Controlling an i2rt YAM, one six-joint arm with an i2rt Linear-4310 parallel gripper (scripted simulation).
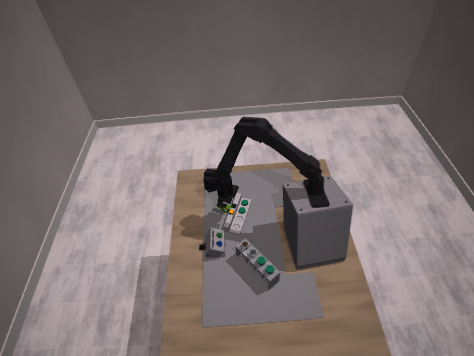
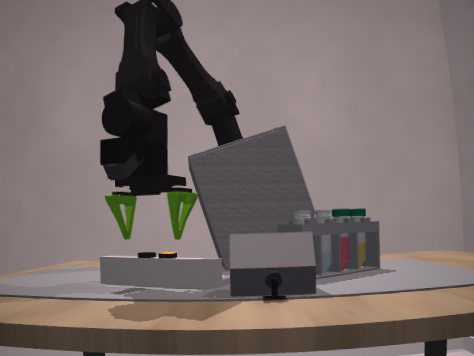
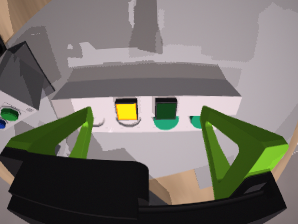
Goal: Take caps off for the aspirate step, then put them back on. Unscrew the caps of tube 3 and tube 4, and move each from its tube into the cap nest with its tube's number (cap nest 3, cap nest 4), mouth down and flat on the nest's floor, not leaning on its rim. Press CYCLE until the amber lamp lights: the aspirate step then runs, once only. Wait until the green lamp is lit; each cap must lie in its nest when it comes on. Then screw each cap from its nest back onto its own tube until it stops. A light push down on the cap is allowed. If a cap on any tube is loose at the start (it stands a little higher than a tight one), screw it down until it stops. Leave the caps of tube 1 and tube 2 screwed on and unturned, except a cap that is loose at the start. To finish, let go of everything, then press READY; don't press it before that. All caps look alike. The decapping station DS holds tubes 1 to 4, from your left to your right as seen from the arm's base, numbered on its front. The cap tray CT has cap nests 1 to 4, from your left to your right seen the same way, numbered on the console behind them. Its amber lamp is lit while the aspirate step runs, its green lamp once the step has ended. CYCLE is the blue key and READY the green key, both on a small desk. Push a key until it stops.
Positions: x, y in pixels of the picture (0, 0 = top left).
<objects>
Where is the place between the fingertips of my gripper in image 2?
At 151, 239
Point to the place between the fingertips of my gripper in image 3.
146, 112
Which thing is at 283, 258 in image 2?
A key desk.
</objects>
